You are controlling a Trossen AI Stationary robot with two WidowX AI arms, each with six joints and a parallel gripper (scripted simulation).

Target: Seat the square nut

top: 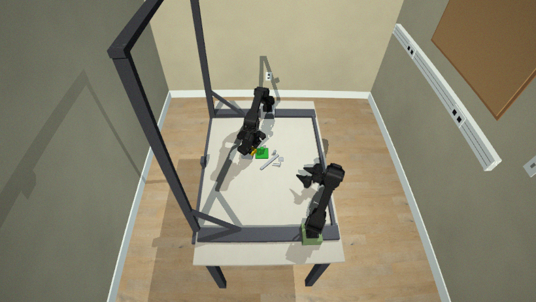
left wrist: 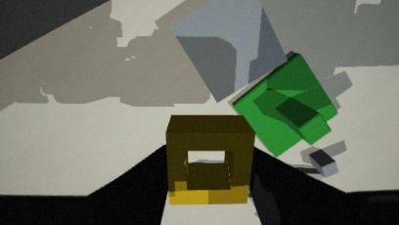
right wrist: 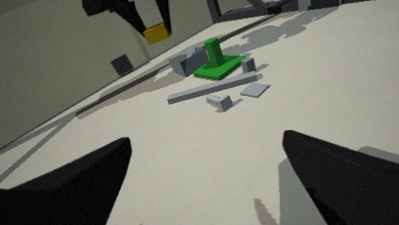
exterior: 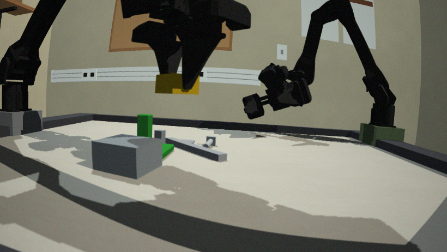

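My left gripper is now 150 mm short of the small grey cube, 30 mm to the right of it and 120 mm above it. The rest, counted from my left hand: long grey bar: 100 mm ahead, 30 mm to the right, 130 mm below; then bolt: 150 mm ahead, 60 mm to the right, 130 mm below; then grey block: 20 mm behind, 60 mm to the left, 120 mm below.
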